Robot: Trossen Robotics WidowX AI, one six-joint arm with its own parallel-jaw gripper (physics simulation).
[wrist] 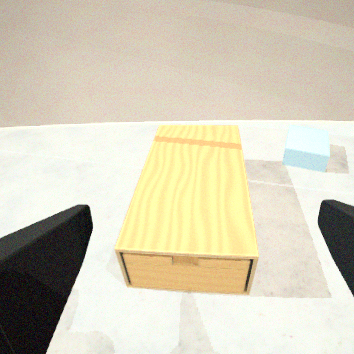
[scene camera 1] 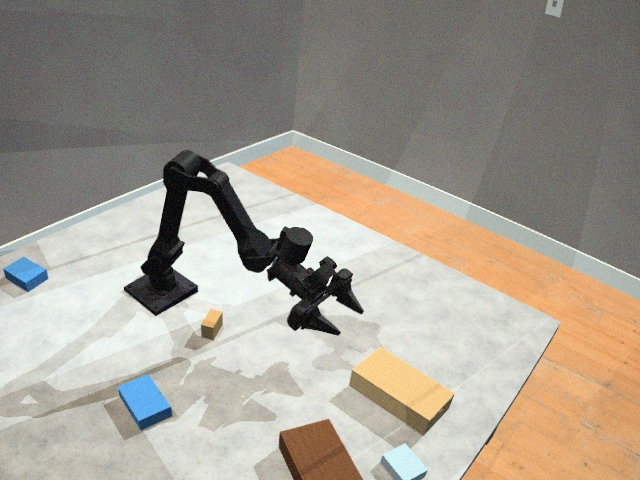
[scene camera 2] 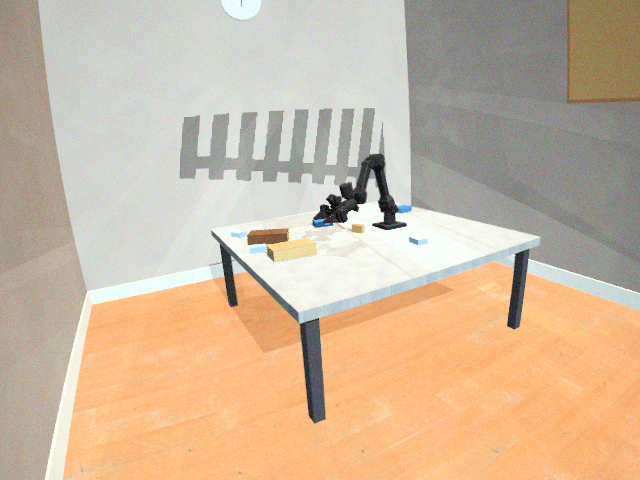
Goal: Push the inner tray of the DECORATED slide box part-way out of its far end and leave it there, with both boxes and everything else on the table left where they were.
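Places are measured from the arm's base along level axes (x ahead, y left, z up), in metres.
Pixels of known places: gripper, fingertip midpoint: (wrist: 205,214) (scene camera 1: 351,323) (scene camera 2: 318,220); arm's base at its link origin: (scene camera 1: 162,284) (scene camera 2: 390,223).
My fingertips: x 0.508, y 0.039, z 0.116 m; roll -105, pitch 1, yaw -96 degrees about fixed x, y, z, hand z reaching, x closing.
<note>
For each thing: its top centre in the pictures, then the offset to it from my fingertips. Level surfaces: height alone.
- pale yellow wood-grained slide box at its top centre: (wrist: 193,169) (scene camera 1: 403,381) (scene camera 2: 291,244) dx +0.144, dy -0.015, dz -0.081 m
- brown slide box at its top centre: (scene camera 1: 325,466) (scene camera 2: 268,231) dx +0.111, dy -0.288, dz -0.081 m
- light blue block at its top centre: (wrist: 307,138) (scene camera 1: 405,462) (scene camera 2: 257,245) dx +0.228, dy -0.183, dz -0.107 m
- small tan block at its top centre: (scene camera 1: 211,318) (scene camera 2: 358,224) dx -0.309, dy -0.081, dz -0.092 m
- table at its surface level: dz -0.132 m
A pale yellow wood-grained slide box (scene camera 1: 400,384) (scene camera 2: 293,250) (wrist: 192,195) lies lengthwise ahead of the gripper. Its inner tray (wrist: 160,275) shows at the near end, about flush with the sleeve, with a small notch at the top. A brown slide box (scene camera 1: 320,449) (scene camera 2: 267,236) lies beside it. Both have wood grain; I cannot tell surely which counts as decorated. My gripper (scene camera 1: 351,322) (scene camera 2: 320,220) (wrist: 205,214) is open and empty, above the table and short of the pale box's near end. The pale box's far end face is hidden in the wrist view.
A light blue block (scene camera 1: 404,462) (scene camera 2: 257,249) (wrist: 306,147) lies between the boxes. Other light blue blocks (scene camera 2: 238,234) (scene camera 2: 417,240), two blue blocks (scene camera 1: 144,400) (scene camera 1: 24,272) (scene camera 2: 403,208) and a small tan block (scene camera 1: 211,324) (scene camera 2: 357,227) stand on the table (scene camera 1: 491,335) (scene camera 2: 361,273).
</note>
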